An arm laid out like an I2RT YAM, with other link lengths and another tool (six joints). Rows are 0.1 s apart.
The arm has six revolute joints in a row. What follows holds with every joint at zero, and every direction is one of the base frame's.
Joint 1 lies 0.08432 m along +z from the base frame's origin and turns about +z.
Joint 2 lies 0.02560 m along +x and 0.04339 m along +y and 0.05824 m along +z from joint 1 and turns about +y.
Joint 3 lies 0.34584 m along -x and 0.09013 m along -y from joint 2 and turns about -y.
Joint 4 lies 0.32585 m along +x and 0.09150 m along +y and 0.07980 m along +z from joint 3 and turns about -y.
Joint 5 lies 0.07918 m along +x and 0.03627 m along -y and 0.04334 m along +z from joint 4 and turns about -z.
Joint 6 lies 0.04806 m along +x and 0.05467 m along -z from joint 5 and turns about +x.
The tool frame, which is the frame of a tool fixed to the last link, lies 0.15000 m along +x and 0.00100 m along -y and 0.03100 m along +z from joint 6; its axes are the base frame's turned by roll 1.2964, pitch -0.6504 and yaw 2.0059 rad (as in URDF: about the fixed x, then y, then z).
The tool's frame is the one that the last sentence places.
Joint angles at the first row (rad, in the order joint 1, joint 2, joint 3, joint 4, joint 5, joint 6):
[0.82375, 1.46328, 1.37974, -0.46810, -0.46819, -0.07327]
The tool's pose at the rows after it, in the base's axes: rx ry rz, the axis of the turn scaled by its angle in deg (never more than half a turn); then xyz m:
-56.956, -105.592, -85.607, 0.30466, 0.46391, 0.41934
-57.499, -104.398, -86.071, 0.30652, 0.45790, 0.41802
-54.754, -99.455, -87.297, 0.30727, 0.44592, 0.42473
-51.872, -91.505, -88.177, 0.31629, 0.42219, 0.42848
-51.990, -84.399, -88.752, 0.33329, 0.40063, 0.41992
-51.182, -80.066, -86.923, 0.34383, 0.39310, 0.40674
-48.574, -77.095, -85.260, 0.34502, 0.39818, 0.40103
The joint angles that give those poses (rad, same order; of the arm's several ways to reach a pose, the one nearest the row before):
[0.82068, 1.45534, 1.37137, -0.46944, -0.43680, -0.07091]
[0.80751, 1.44060, 1.34757, -0.45226, -0.44832, -0.05811]
[0.75926, 1.40701, 1.29044, -0.37789, -0.55063, -0.02487]
[0.66513, 1.37191, 1.20297, -0.25620, -0.71819, 0.04611]
[0.58259, 1.36226, 1.11719, -0.11970, -0.83124, 0.14289]
[0.53582, 1.38974, 1.07365, -0.02528, -0.92659, 0.20565]
[0.52920, 1.42262, 1.04826, 0.08177, -0.99455, 0.27031]

